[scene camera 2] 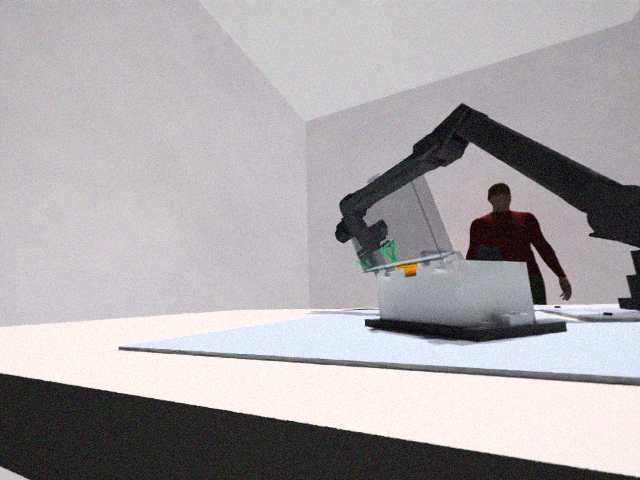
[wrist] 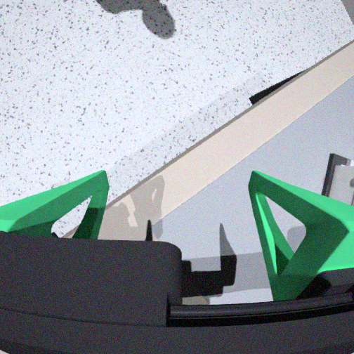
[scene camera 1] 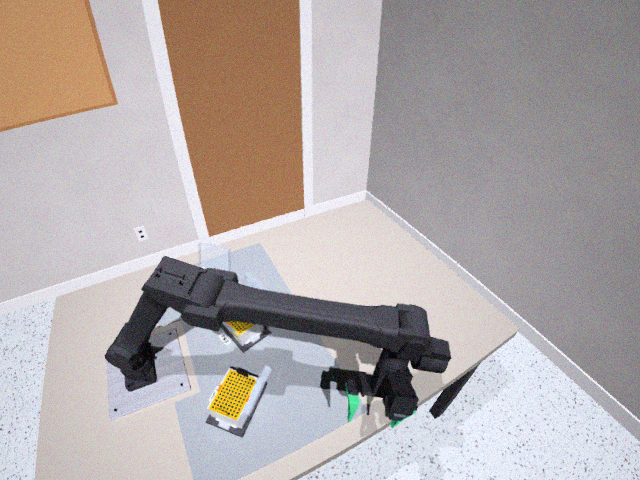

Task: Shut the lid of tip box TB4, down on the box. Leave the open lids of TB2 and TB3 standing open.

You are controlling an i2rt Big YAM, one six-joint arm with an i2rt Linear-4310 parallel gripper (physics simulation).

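Frame: origin at the arm's base, x ahead, y left, z up, level; centimetres.
Seen in the pictures: gripper, fingertip midpoint: (scene camera 1: 370,423); arm's base, link origin: (scene camera 1: 140,369).
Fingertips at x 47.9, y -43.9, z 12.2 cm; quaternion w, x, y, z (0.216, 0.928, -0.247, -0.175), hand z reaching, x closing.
Offsets run from my fingertips to a thing's top centre. "spot": to the spot under its first point. Level surfaces: height alone.
In scene camera 1, the nearest tip box, TB4 @[dx -24.2, dy +23.2, dz -5.2 cm] (scene camera 1: 234,395), has a yellow rack on show. Its clear lid @[spot: dx -17.2, dy +18.5, dz +1.6 cm] (scene camera 1: 261,383) stands open along its right side. A box corner (wrist: 344,182) at the right of the wrist view is probably TB4's. My gripper (scene camera 1: 376,412) (scene camera 2: 376,260) (wrist: 178,178) is open and empty, to the right of TB4 on the lid's side, above the table's front edge. The middle box @[dx -15.2, dy +46.1, dz -5.2 cm] (scene camera 1: 240,328) is partly behind the arm. The far box's open lid @[spot: dx -15.8, dy +71.5, dz -1.9 cm] (scene camera 1: 214,254) shows above the arm. Scene camera 2 shows a white box @[dx -21.5, dy +64.8, dz -6.1 cm] (scene camera 2: 449,295) with its lid @[spot: dx -19.3, dy +74.4, dz -2.9 cm] (scene camera 2: 413,217) open; its label is unseen.
The boxes stand on a blue-grey mat @[dz -12.7 cm] (scene camera 1: 289,434) (scene camera 2: 248,343) on a beige table @[dz -13.0 cm] (scene camera 1: 413,263). The arm spans above the middle box. The arm's base plate (scene camera 1: 165,382) is left of TB4. A person (scene camera 2: 501,232) stands beyond the table in scene camera 2.
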